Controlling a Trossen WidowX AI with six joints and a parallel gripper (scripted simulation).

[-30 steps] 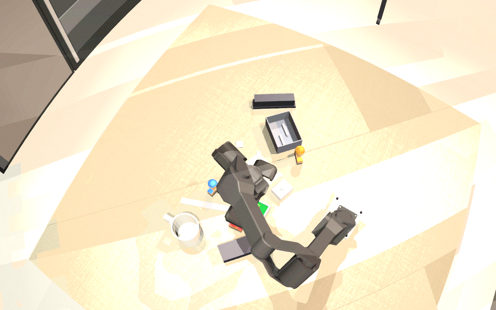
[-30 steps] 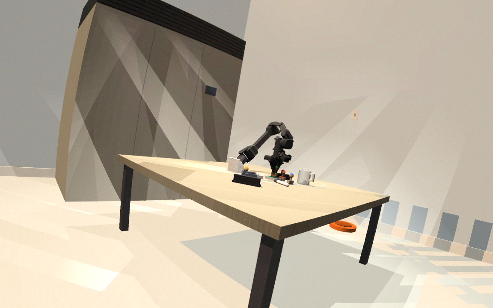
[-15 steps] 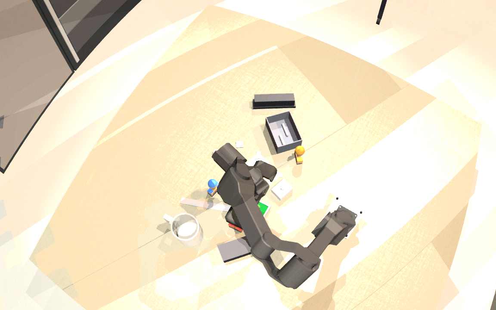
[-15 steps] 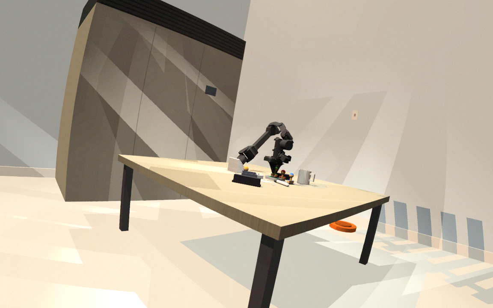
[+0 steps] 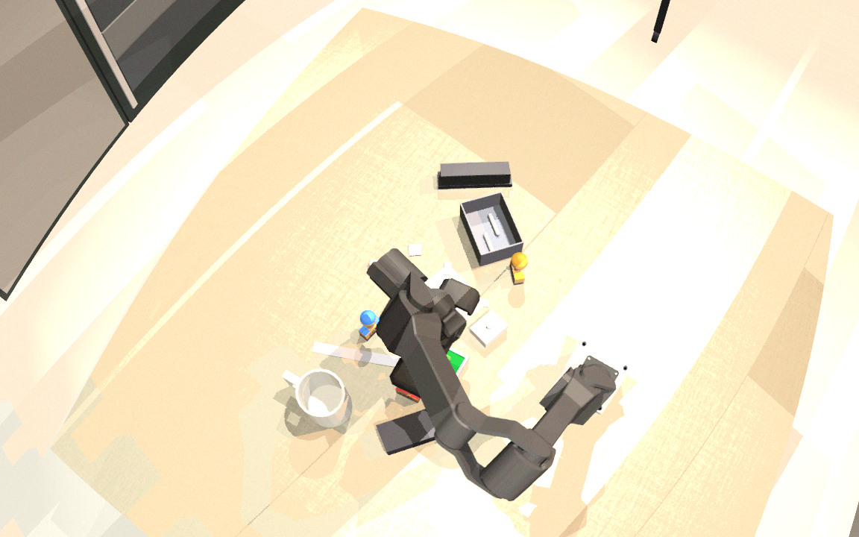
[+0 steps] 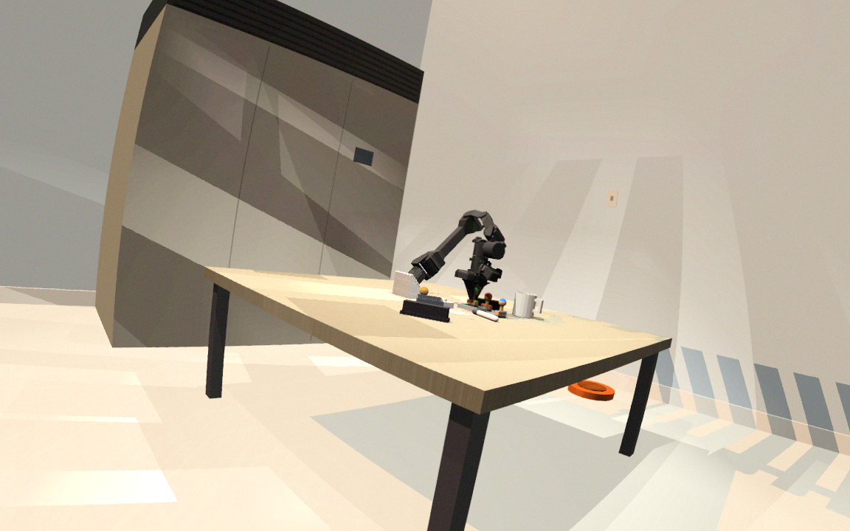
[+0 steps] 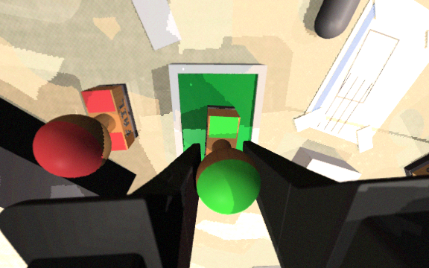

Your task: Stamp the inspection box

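Right now my gripper tip is right at the green stamp. Round my gripper tip: green ink pad (3 cm below); then blue stamp (13 cm ahead, 1 cm to the left, 2 cm below); then red stamp (1 cm ahead, 7 cm to the left, 2 cm below).
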